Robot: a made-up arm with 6 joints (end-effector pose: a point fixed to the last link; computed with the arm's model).
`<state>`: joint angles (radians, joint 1 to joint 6).
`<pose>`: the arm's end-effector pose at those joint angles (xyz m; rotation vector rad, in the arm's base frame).
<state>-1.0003 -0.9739 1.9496 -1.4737 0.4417 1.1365</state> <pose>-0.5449 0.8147 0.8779 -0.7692 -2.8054 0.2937</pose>
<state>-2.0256 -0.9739 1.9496 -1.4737 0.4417 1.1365</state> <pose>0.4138 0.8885 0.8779 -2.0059 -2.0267 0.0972</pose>
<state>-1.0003 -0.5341 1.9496 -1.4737 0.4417 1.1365</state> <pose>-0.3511 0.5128 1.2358 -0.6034 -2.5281 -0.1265</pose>
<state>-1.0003 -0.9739 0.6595 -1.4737 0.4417 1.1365</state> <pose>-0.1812 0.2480 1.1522 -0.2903 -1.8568 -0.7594</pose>
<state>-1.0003 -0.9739 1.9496 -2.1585 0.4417 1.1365</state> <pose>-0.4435 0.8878 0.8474 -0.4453 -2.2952 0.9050</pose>
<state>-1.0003 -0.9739 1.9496 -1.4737 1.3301 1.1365</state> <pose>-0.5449 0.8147 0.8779 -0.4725 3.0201 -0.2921</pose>
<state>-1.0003 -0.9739 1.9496 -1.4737 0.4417 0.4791</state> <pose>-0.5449 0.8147 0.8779 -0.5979 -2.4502 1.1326</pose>
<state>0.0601 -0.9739 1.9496 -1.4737 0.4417 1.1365</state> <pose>-0.9771 -0.0774 0.8779 0.7851 -2.9207 0.4315</pose>
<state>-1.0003 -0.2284 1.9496 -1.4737 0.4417 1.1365</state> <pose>-0.1760 0.2399 1.3773 -0.4893 -2.3040 -0.3797</pose>
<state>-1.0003 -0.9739 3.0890 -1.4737 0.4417 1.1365</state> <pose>-0.5340 0.7979 0.2260 0.7908 2.0906 -1.1675</pose>
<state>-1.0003 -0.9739 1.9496 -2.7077 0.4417 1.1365</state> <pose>-0.3958 0.9387 0.7704 -0.1968 -1.8015 1.2620</pose>
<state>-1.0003 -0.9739 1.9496 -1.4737 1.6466 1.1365</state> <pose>-0.5449 0.8147 0.8779 -0.8899 2.8194 -0.2644</pose>
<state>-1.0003 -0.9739 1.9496 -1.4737 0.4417 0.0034</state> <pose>-0.5449 0.8147 0.8779 -0.4461 -2.0645 1.6385</pose>
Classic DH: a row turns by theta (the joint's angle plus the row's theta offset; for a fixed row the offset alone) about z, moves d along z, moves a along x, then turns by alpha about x. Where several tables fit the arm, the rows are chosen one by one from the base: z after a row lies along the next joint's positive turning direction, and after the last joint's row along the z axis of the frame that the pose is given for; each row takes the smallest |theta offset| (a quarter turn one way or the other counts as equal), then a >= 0, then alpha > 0; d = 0 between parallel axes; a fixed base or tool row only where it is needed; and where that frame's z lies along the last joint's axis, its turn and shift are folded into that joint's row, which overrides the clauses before.
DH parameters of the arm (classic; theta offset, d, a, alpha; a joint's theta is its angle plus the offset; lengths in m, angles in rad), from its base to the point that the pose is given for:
joint 1: 0 0.2543 0 -1.5708
joint 2: -1.5708 0 0.5574 3.1416
joint 3: 0 0 0 -1.5708
joint 4: 0 -0.5738 0 1.5708
joint 5: 0 0.1916 0 -1.5708
joint 6: 1.5708 0 0 1.5708
tool (fixed): -1.5708 0 0 0

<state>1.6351 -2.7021 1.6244 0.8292 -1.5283 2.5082</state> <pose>0.1499 -0.3133 -0.8349 0.2612 -0.3179 -0.6055</pose>
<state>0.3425 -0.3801 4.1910 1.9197 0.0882 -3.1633</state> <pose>-0.1250 0.0250 0.1785 0.6709 1.6341 -0.7770</pose>
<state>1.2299 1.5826 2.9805 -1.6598 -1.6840 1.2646</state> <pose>0.2662 0.8012 0.7801 -0.3039 -1.5307 2.5527</pose>
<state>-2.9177 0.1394 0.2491 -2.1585 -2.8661 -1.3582</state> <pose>-0.6251 -0.2513 0.7106 2.3332 -0.0277 0.0497</pose>
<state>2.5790 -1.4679 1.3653 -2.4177 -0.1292 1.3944</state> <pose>0.8223 -0.6882 0.6066 -2.0681 0.5594 -0.6077</pose>
